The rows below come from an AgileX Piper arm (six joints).
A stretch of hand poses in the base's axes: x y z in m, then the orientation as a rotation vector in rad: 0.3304, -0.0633, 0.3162, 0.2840, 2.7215, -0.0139; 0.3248, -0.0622, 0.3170, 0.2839, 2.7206, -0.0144; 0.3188, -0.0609, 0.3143, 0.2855, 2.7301, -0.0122; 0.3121, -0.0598, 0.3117, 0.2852, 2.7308, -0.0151; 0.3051, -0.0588, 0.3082, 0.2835, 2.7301, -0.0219; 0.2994, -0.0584, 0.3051, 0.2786, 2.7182, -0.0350; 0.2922, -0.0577, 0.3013, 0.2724, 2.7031, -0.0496; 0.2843, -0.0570, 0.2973, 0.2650, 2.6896, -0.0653; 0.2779, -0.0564, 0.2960, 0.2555, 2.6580, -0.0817
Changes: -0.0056, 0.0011, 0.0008, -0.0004, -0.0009, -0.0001; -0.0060, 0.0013, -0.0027, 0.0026, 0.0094, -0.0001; -0.0067, 0.0011, -0.0026, -0.0020, 0.0009, -0.0002; -0.0070, 0.0010, -0.0035, -0.0051, -0.0003, 0.0002; -0.0057, 0.0004, -0.0031, -0.0110, -0.0111, 0.0008; -0.0072, 0.0007, -0.0038, -0.0126, -0.0142, 0.0013; -0.0079, 0.0007, -0.0040, -0.0135, -0.0125, 0.0021; -0.0064, 0.0006, -0.0013, -0.0163, -0.0304, 0.0026
